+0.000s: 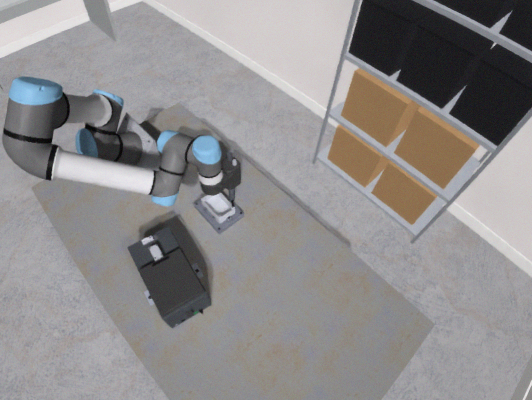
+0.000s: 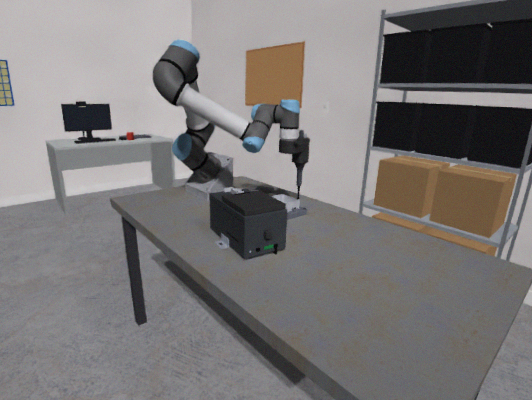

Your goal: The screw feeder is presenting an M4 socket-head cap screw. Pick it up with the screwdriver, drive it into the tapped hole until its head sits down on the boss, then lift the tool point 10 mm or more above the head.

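Note:
The screwdriver (image 1: 232, 201) (image 2: 299, 196) points straight down, its thin dark bit at the right-hand corner of the white open housing (image 1: 223, 217) (image 2: 286, 202). The tip is at or close above the housing's rim; I cannot tell whether it touches. The housing sits on a dark square plate (image 1: 219, 228) (image 2: 298, 212) with small holes at its corners. The black screw feeder (image 1: 175, 280) (image 2: 255, 227) stands apart from the housing, a light block on its lower end part. The screw and the tapped hole are too small to make out, so I cannot tell whether the bit holds a screw.
The feeder and plate stand on a mottled grey table (image 1: 300, 310) (image 2: 380, 280). The robot's base is at the table's far end. A shelf rack (image 1: 323, 135) (image 2: 371, 150) with black bins and brown boxes stands beyond the table's side. A desk (image 2: 107, 145) with a monitor is at the back left.

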